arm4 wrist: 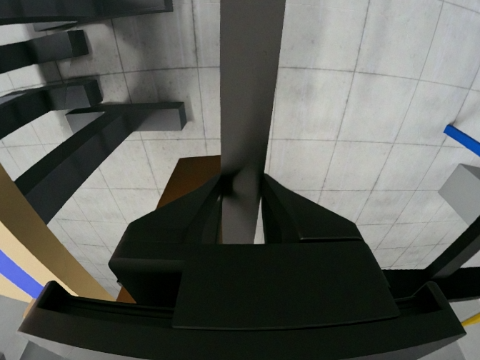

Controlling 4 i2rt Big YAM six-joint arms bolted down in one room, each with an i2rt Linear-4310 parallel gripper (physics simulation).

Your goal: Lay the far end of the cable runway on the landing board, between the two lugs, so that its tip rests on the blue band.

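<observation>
A long dark grey bar point(250, 75), which looks like part of the cable runway, runs from the top of the view down between the fingers of my arm4 gripper point(242, 180). The gripper is shut on this bar, with a finger against each side. The tan landing board point(55, 250) shows in part at the lower left, apart from the bar, and the blue band point(19, 275) crosses it. I cannot make out the two lugs. The grippers of arm1, arm2 and arm3 do not show.
Several dark beams point(75, 160) reach in from the left. A brown block point(187, 175) is behind the left finger. At the right are a blue bar point(462, 140), a grey block point(462, 190) and a dark strut point(457, 250). A yellow piece point(472, 320) shows at the lower right edge.
</observation>
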